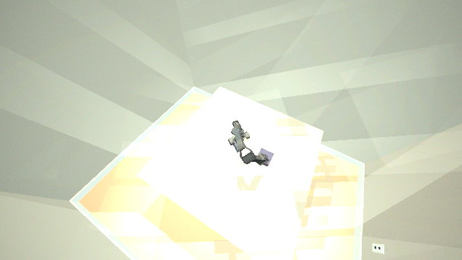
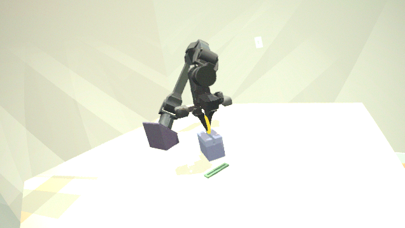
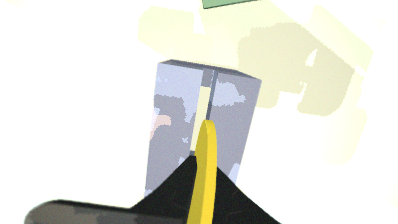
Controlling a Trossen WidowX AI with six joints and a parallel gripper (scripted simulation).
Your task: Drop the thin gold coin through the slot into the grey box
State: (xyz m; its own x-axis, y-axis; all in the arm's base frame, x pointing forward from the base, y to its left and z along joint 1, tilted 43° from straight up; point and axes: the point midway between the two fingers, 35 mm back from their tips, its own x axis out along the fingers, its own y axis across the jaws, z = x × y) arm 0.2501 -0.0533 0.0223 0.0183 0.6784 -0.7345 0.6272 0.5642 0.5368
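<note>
Right now the gold coin is 2 cm above my gripper tip.
</note>
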